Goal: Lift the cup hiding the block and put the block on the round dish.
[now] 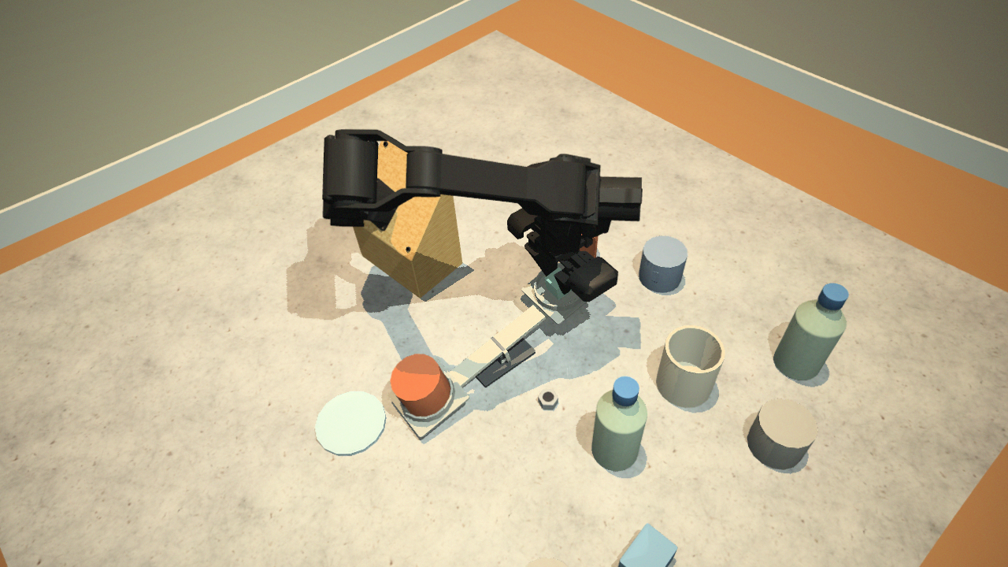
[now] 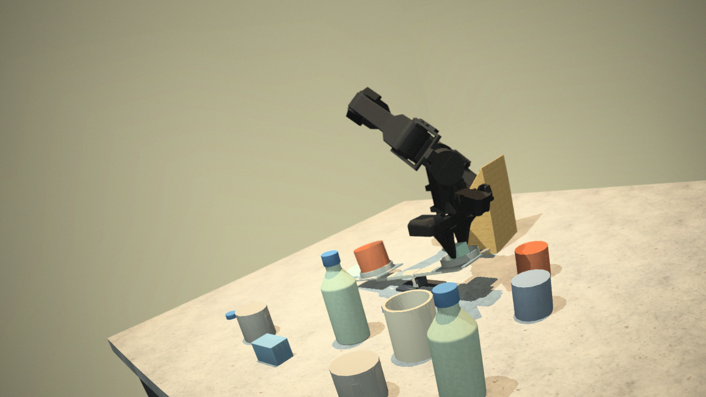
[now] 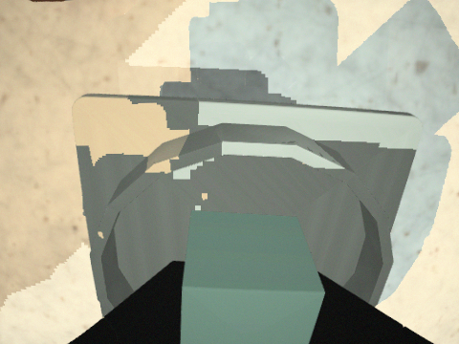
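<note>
Right now my gripper tip is 80 mm past the pale green round dish, 350 mm to the left of it and 80 mm above it. The rest, counted from my gripper tip: pale green block (10 mm above); then nut (100 mm ahead, 120 mm to the right, 70 mm below); then blue-grey cylinder (70 mm ahead, 170 mm to the left, 40 mm below).
</note>
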